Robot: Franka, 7 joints.
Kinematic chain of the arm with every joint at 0, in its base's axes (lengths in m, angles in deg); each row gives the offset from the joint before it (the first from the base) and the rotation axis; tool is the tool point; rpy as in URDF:
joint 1: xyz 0 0 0.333 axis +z
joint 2: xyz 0 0 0 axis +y
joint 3: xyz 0 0 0.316 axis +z
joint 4: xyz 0.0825 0 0 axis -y
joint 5: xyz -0.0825 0 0.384 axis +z
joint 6: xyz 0 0 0 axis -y
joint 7: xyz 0.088 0 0 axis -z
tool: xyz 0 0 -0.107 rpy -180 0 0
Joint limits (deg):
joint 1: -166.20..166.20
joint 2: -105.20..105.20
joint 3: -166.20..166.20
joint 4: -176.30..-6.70
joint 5: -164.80..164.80
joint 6: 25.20..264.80
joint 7: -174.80..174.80
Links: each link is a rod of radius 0.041 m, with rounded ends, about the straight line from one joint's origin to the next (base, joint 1, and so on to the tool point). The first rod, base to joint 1, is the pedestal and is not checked.
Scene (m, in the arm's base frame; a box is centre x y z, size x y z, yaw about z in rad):
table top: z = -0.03
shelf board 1: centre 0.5 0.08 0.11 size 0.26 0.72 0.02 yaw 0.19
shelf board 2: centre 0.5 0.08 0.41 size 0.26 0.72 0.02 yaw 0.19
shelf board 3: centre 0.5 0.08 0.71 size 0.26 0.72 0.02 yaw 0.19
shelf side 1: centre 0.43 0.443 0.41 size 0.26 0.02 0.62 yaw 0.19
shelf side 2: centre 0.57 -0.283 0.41 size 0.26 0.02 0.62 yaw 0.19
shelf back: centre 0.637 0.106 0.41 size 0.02 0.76 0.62 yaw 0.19
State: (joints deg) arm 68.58 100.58 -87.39 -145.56 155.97 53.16 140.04
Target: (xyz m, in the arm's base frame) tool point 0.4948 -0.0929 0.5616
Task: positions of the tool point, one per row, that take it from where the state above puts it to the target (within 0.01 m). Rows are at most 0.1 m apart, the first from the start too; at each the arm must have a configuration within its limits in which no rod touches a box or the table.
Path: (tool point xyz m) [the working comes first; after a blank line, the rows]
Joints at the target: 60.13 85.88 -118.39 -134.93 164.80 59.34 140.04
Straight joint move there: touches shelf board 2.

1: 0.4070 -0.1076 0.2365
2: 0.3356 -0.1213 0.2363
3: 0.2624 -0.1240 0.2358
4: 0.2910 -0.1338 0.3101
5: 0.2981 -0.1412 0.3937
6: 0.2811 -0.1446 0.4799
7: 0.2404 -0.1418 0.5616
8: 0.3252 -0.1351 0.5764
9: 0.4116 -0.1194 0.5756
10: 0.4948 -0.0929 0.5616

